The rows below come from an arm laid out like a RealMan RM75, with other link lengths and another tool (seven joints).
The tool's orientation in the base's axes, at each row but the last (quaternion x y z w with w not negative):
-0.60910 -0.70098 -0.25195 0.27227
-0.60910 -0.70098 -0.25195 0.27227
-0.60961 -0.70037 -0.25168 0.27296
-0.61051 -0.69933 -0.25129 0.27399
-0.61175 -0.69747 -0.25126 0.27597
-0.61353 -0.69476 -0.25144 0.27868
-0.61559 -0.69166 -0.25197 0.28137
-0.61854 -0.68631 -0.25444 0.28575
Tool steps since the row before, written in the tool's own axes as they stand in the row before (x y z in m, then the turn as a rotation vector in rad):
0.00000 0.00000 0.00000 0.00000 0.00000 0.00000
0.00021 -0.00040 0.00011 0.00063 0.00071 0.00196
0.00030 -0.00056 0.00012 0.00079 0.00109 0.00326
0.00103 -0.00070 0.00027 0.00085 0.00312 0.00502
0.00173 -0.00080 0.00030 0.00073 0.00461 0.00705
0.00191 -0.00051 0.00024 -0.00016 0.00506 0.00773
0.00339 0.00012 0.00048 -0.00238 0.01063 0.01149
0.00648 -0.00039 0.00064 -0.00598 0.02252 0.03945
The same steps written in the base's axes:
0.00000 0.00000 0.00000 0.00000 0.00000 0.00000
-0.00043 0.00017 0.00006 0.00049 0.00189 -0.00097
-0.00060 0.00022 0.00011 0.00075 0.00294 -0.00180
-0.00082 0.00083 0.00050 0.00262 0.00445 -0.00299
-0.00099 0.00134 0.00097 0.00395 0.00595 -0.00452
-0.00070 0.00146 0.00115 0.00443 0.00584 -0.00563
-0.00020 0.00275 0.00203 0.00985 0.00752 -0.00985
-0.00090 0.00497 0.00413 0.01977 0.02589 -0.03222

